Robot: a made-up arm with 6 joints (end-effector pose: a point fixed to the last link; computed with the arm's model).
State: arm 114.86 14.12 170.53 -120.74 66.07 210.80
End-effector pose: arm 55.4 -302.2 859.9 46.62 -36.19 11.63
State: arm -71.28 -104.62 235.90 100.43 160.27 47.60
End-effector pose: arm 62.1 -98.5 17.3 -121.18 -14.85 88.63
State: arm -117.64 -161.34 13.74 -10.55 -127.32 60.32
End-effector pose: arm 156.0 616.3 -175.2 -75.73 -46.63 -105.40
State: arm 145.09 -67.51 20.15 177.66 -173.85 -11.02
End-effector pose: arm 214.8 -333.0 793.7 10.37 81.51 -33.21
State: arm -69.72 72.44 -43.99 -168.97 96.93 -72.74
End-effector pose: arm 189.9 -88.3 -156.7 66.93 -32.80 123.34
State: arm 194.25 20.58 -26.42 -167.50 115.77 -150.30
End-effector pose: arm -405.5 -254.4 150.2 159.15 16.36 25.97
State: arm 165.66 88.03 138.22 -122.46 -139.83 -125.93
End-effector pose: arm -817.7 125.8 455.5 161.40 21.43 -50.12
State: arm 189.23 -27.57 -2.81 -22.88 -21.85 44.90
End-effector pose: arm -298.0 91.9 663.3 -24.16 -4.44 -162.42
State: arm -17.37 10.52 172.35 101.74 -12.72 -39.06
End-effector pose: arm -407.8 159.6 563.9 113.60 -15.17 175.54
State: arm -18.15 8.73 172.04 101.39 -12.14 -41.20
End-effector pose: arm -418.2 168.3 552.6 116.56 -13.94 174.11
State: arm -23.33 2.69 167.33 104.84 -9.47 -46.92
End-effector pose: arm -436.8 230.3 547.0 119.80 -12.75 166.05
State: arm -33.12 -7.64 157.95 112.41 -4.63 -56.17
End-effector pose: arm -441.6 356.5 541.5 122.74 -12.61 151.27
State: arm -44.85 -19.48 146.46 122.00 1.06 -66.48
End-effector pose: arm -400.6 510.9 529.6 124.71 -14.62 134.22
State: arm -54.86 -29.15 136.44 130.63 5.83 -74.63
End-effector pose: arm -325.4 632.3 517.1 125.31 -18.16 120.49
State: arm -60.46 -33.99 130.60 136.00 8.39 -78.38
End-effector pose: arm -266.4 689.4 516.9 124.35 -21.35 113.29
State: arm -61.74 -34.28 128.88 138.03 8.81 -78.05
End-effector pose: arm -247.6 696.6 532.0 122.22 -23.28 111.86
